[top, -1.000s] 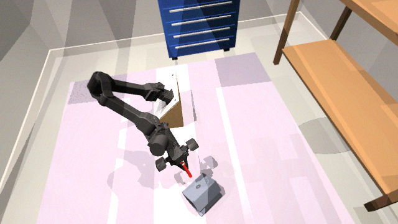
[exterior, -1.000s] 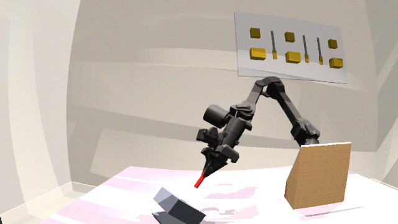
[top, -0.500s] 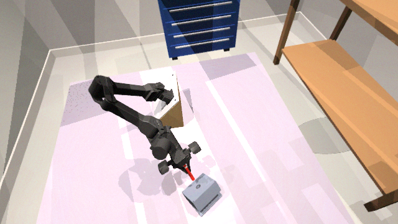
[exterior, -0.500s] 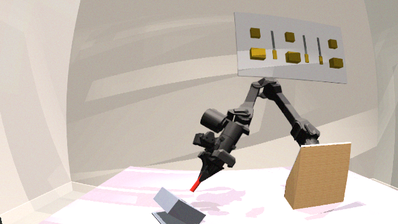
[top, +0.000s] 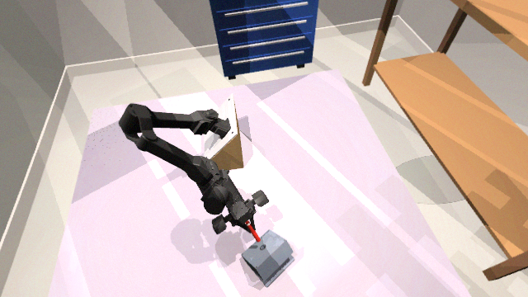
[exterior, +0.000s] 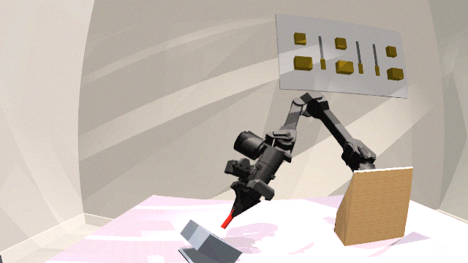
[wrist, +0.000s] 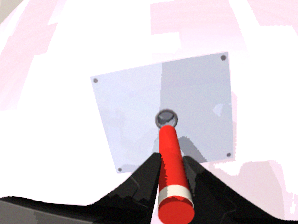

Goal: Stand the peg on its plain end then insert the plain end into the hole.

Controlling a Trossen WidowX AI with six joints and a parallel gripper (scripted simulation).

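The grey sloped panel is 60 mm ahead of my gripper tip, 30 mm to the left of it and 70 mm below it. The rest, counted from my gripper tip: red peg 10 mm behind, 10 mm above.
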